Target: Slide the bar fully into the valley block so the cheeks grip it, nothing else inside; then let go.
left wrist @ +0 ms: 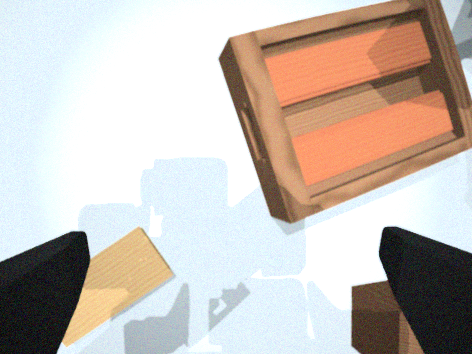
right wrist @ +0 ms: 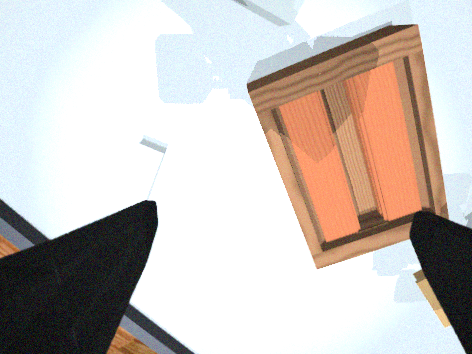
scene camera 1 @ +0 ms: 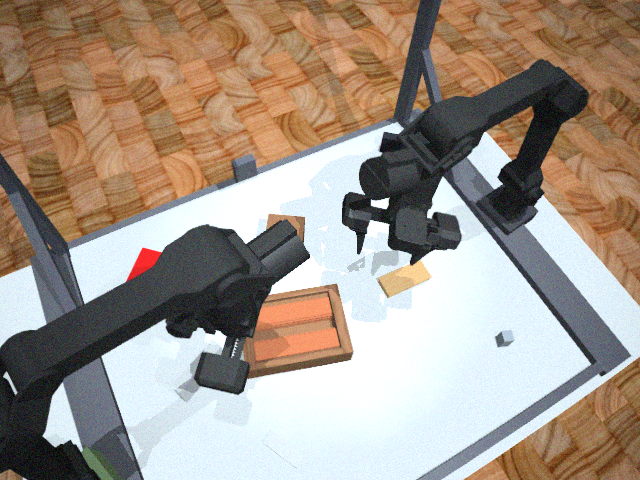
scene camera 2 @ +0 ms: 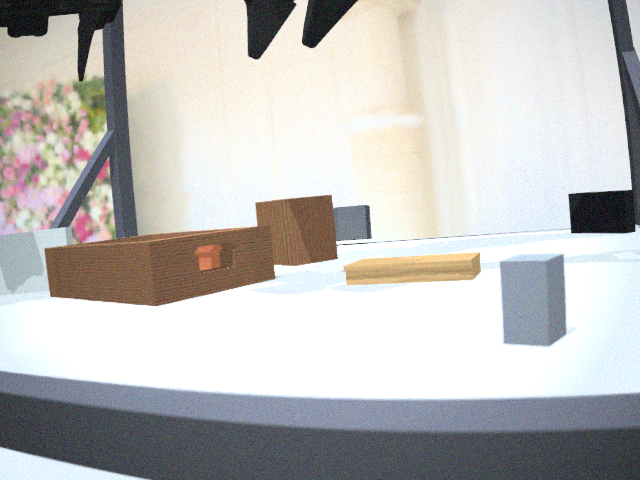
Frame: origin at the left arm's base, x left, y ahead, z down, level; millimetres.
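Where they show: left gripper, between the fingertips: [left wrist: 236, 245] [scene camera 1: 384, 258] [scene camera 2: 278, 52]; right gripper, between the fingertips: [right wrist: 283, 218] [scene camera 1: 246, 337] [scene camera 2: 38, 86]; left arm's base, origin of its link: [scene camera 1: 508, 205].
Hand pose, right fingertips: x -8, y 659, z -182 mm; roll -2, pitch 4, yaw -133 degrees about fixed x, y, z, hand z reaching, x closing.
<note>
Things, the pixels of their top centre, and the offset from my right fingertips. "*": a spot on its surface instead.
- light wood bar, centre of its top: [scene camera 2: 413, 258] [left wrist: 101, 288] [right wrist: 448, 298] [scene camera 1: 405, 277] dx +3, dy -357, dz +202 mm
- valley block, centre of its top: [left wrist: 374, 94] [right wrist: 360, 166] [scene camera 2: 149, 237] [scene camera 1: 293, 325] dx -30, dy -103, dz +167 mm
- brown frame with two orange cheeks, a spot on its surface: [right wrist: 395, 150] [scene camera 1: 291, 309] * dx -62, dy -121, dz +179 mm
- brown wooden block, centre of its top: [left wrist: 438, 340] [scene camera 2: 292, 198] [scene camera 1: 285, 227] dx -203, dy -201, dz +143 mm
- small grey block, centre of its top: [scene camera 2: 532, 257] [scene camera 1: 508, 335] dx +220, dy -431, dz +182 mm
- red flat piece, centre of its top: [scene camera 1: 165, 274] dx -269, dy +42, dz +188 mm
- black box, centre of its top: [scene camera 2: 599, 191] [scene camera 1: 400, 137] dx -272, dy -573, dz +168 mm
The light wood bar [scene camera 1: 405, 280] [scene camera 2: 410, 269] [left wrist: 120, 285] [right wrist: 434, 300] lies flat on the table, apart from the valley block. The valley block [scene camera 1: 343, 330] [scene camera 2: 103, 273] [left wrist: 272, 120] [right wrist: 335, 75] is a brown frame with two orange cheeks [scene camera 1: 297, 308] [left wrist: 350, 62] [right wrist: 395, 150] and an open groove between them. A slot shows in its end wall facing the bar's side. My left gripper [scene camera 1: 386, 257] [scene camera 2: 282, 51] [left wrist: 236, 245] is open and empty above the table, one finger near the bar in the picture. My right gripper [right wrist: 283, 218] is open and empty above the table beside the block.
A brown wooden block [scene camera 1: 279, 222] [scene camera 2: 297, 229] [left wrist: 375, 320] stands behind the valley block. A small grey block [scene camera 1: 505, 338] [scene camera 2: 532, 302] stands at the right. A red flat piece [scene camera 1: 142, 263] lies partly behind the right arm. A black box [scene camera 2: 602, 211] stands at the back right.
</note>
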